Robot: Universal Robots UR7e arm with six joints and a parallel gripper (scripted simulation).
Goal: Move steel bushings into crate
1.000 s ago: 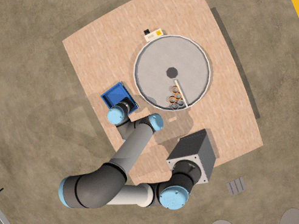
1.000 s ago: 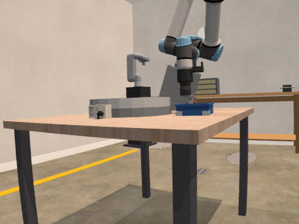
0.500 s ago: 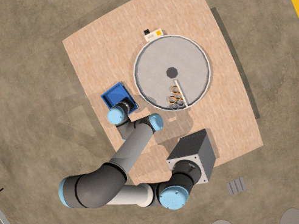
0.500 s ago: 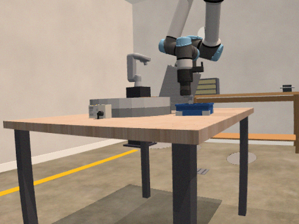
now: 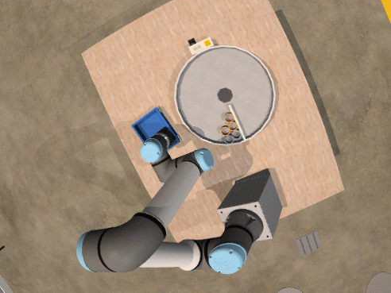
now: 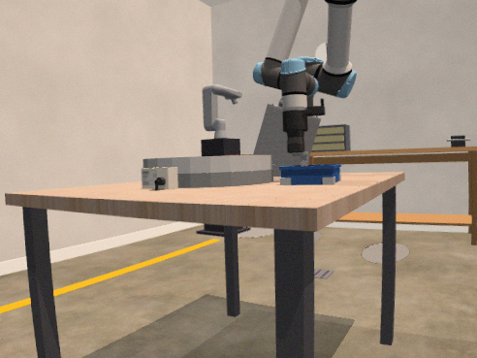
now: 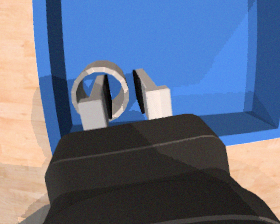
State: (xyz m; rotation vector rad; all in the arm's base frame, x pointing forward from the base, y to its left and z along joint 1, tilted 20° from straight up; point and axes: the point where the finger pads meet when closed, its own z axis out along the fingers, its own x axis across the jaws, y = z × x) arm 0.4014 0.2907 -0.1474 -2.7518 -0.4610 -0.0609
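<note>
Right now my hand is 30 mm short of the blue crate, 40 mm to the right of it and 20 mm above it. Also, from my hand: grey turntable (80 mm ahead, 310 mm to the right, 10 mm above).
</note>
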